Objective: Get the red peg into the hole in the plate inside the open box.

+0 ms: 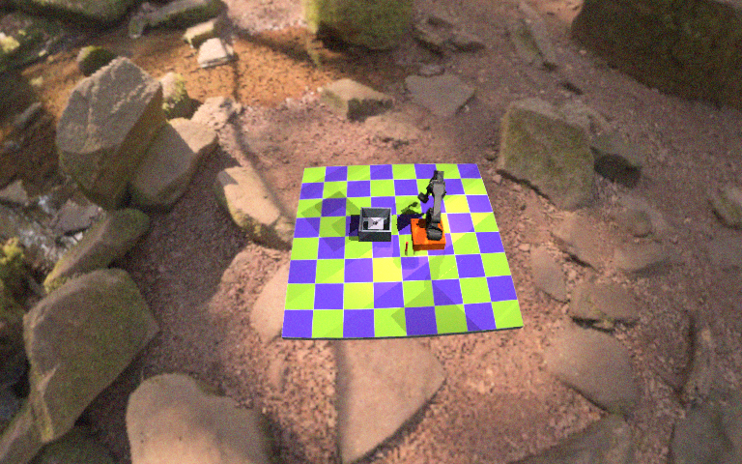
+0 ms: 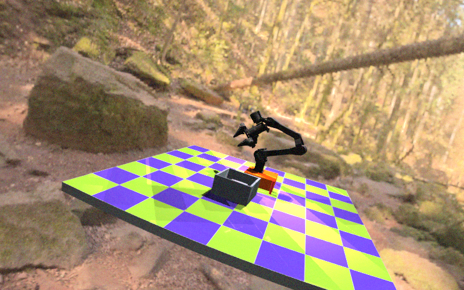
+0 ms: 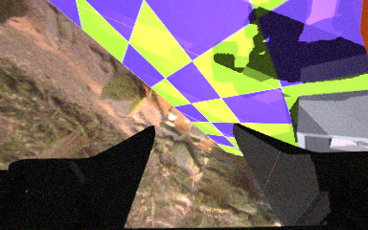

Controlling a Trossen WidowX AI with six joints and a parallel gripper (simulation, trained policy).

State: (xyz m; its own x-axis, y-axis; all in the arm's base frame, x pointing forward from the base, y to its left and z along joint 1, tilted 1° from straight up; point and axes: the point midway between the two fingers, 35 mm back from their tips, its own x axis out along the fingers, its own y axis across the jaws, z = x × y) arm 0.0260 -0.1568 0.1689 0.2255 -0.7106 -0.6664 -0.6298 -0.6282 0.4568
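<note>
Right now my gripper tip is 300 mm to the right of the red peg, 170 mm above it and 130 mm short of it. Also, from my gripper tip: grey box 300 mm ahead, 190 mm below, 140 mm to the left.
</note>
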